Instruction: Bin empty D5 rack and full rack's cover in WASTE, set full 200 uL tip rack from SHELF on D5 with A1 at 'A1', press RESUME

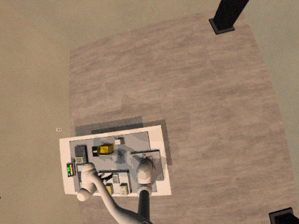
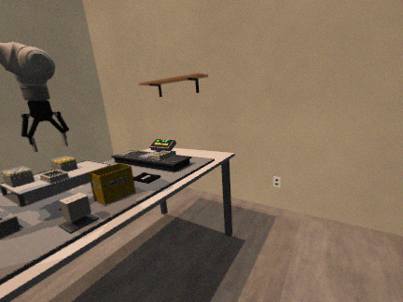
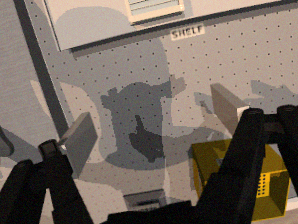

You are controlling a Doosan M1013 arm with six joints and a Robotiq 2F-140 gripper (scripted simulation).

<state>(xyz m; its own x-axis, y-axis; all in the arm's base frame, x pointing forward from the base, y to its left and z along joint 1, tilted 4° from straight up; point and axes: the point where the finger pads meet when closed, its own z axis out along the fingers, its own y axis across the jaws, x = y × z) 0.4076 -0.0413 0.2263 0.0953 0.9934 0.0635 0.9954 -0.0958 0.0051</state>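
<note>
Right now the clear rack cover is 290 mm to the left of my hand, 140 mm below it and 50 mm behind it. Round my hand: shelf 210 mm to the left, 210 mm below, 100 mm ahead; then yellow waste bin 250 mm to the right, 230 mm below, 100 mm ahead; then shelf label 270 mm below, 90 mm ahead, 50 mm to the left.
</note>
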